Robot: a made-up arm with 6 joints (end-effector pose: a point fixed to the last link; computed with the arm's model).
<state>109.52 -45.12 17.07 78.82 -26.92 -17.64</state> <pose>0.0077 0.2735 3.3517 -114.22 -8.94 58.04</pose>
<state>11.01 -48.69 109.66 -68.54 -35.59 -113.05</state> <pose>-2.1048 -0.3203 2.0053 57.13 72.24 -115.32</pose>
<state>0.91 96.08 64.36 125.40 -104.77 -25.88</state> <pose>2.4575 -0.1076 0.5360 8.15 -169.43 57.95</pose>
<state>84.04 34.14 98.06 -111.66 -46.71 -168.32</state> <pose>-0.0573 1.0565 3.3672 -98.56 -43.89 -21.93</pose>
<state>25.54 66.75 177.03 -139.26 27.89 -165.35</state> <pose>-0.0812 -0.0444 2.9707 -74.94 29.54 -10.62</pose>
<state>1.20 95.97 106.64 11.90 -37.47 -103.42</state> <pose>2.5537 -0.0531 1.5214 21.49 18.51 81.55</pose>
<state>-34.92 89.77 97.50 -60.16 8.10 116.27</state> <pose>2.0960 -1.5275 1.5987 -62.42 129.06 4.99</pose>
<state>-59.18 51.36 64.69 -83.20 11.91 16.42</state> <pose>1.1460 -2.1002 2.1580 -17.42 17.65 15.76</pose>
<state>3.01 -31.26 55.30 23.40 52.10 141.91</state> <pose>-0.5412 -0.0168 3.4455 22.10 71.92 -116.25</pose>
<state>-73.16 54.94 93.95 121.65 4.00 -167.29</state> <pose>0.5384 -1.8199 2.8931 -42.30 38.08 4.24</pose>
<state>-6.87 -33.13 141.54 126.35 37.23 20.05</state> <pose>-2.0083 0.3663 1.5218 40.75 53.21 -128.63</pose>
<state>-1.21 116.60 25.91 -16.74 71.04 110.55</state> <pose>1.1587 -0.1126 -0.9584 93.11 -120.01 -4.90</pose>
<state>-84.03 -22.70 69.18 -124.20 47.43 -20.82</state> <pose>-0.1556 0.3297 3.4474 -69.17 -81.02 7.62</pose>
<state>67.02 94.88 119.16 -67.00 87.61 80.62</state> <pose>1.0119 1.9351 1.9962 -45.76 38.44 43.57</pose>
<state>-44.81 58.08 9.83 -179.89 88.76 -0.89</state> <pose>1.3607 -1.3018 0.2826 97.66 1.42 -71.35</pose>
